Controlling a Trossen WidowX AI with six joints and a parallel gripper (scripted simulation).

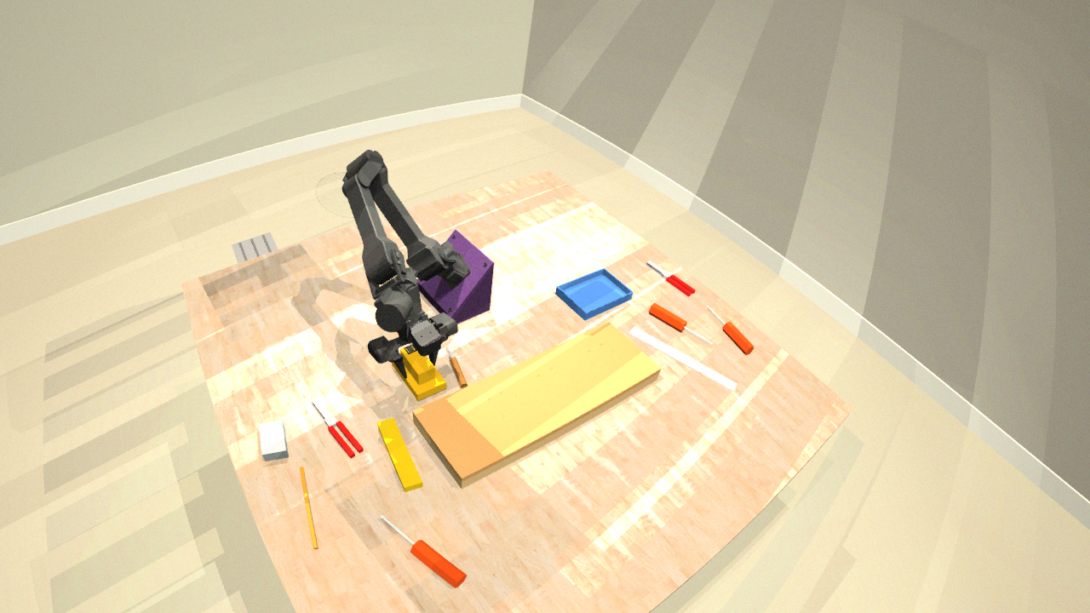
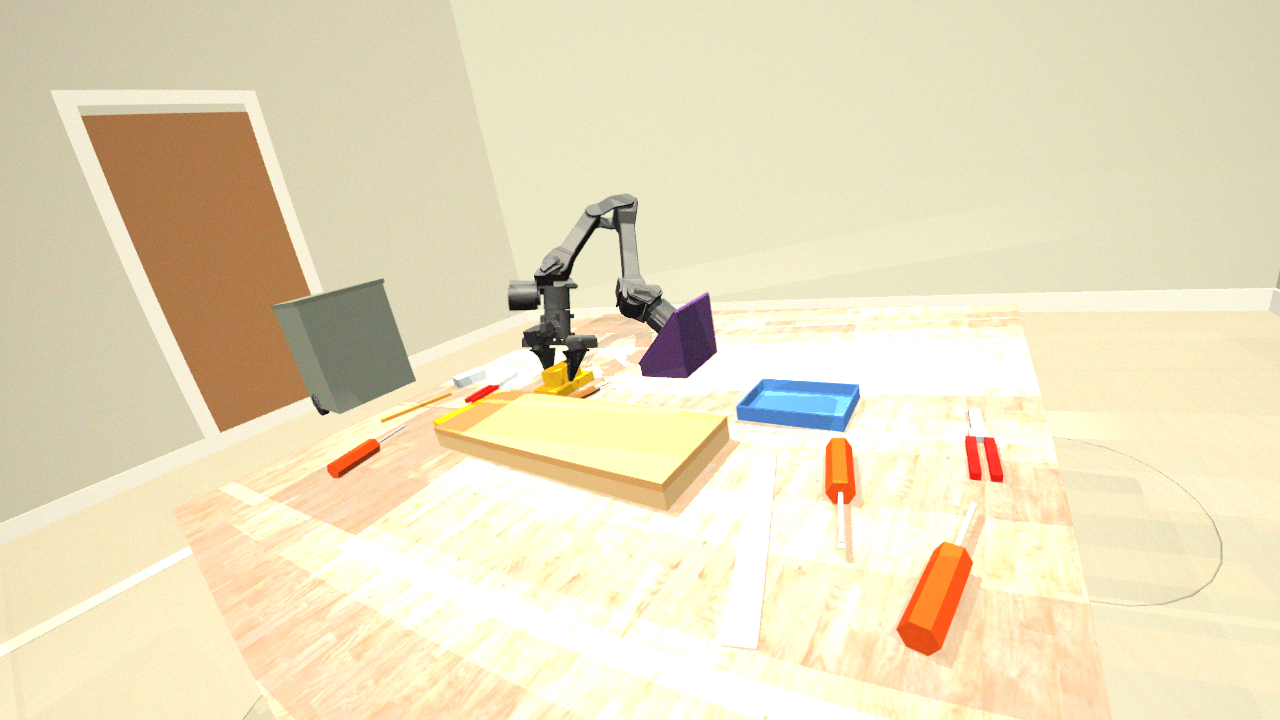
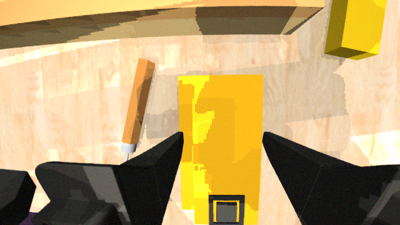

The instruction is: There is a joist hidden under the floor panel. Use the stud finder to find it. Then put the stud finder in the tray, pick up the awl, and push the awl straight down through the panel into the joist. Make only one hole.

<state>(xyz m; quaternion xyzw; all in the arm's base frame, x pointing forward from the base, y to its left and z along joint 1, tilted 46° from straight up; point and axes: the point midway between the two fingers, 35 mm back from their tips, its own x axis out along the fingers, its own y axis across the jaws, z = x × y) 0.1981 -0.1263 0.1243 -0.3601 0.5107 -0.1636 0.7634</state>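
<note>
Right now the awl is 90 mm to the left of my gripper tip, 20 mm below it and 10 mm behind it. The rest, counted from my gripper tip: yellow level 170 mm ahead, 120 mm to the right, 20 mm below; grey block 350 mm to the right, 50 mm ahead, 10 mm below; yellow stud finder 20 mm behind, 20 mm above.
</note>
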